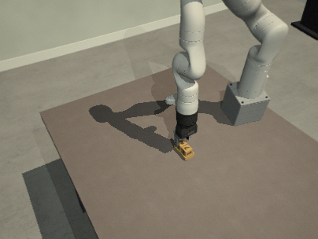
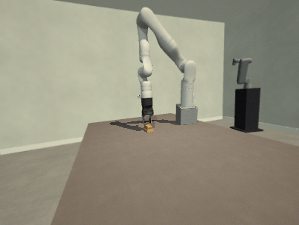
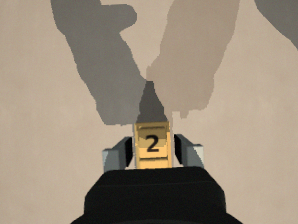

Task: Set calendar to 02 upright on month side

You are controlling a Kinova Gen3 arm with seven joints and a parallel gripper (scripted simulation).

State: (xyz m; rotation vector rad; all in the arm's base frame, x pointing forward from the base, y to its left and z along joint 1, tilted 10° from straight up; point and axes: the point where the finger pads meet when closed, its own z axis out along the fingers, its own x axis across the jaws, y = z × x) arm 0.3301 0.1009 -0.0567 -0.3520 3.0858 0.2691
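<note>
Right now my hand is 40 mm above the orange cube. The rest, counted from my hand: tray: 60 mm below, 20 mm to the left.
</note>
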